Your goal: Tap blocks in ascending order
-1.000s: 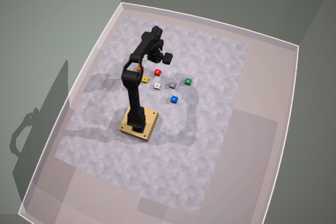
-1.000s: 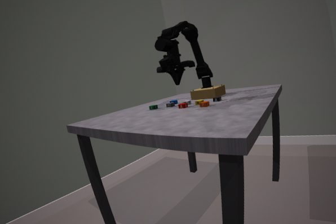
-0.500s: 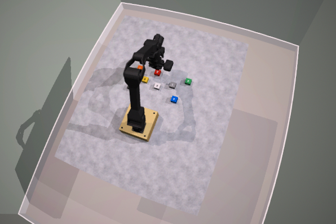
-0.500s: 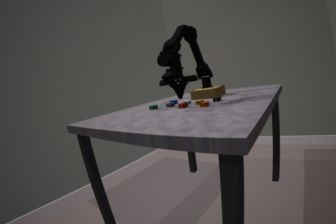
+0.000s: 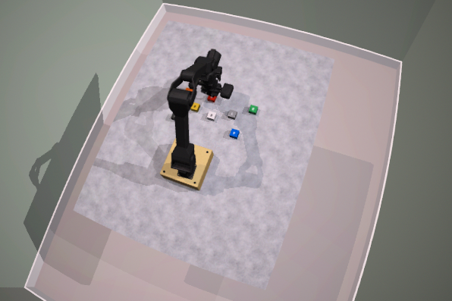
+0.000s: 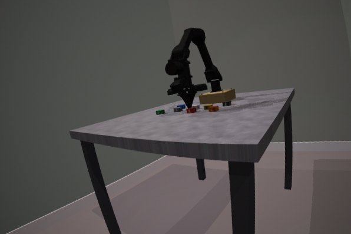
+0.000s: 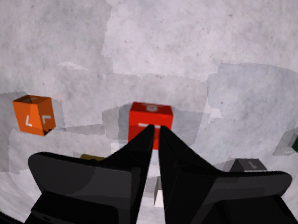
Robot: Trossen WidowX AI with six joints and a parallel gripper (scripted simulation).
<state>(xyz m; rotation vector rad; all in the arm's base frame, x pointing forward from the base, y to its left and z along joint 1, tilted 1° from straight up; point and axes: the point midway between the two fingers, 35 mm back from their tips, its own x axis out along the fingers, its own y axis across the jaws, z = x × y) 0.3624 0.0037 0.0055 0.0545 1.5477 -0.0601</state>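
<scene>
Right now the red block is 10 mm to the left of my gripper tip and 10 mm below it. Round my gripper tip: orange block 120 mm to the left, 10 mm below; then white block 90 mm behind, 20 mm to the right, 10 mm below; then yellow block 60 mm behind, 60 mm to the left, 10 mm below.
</scene>
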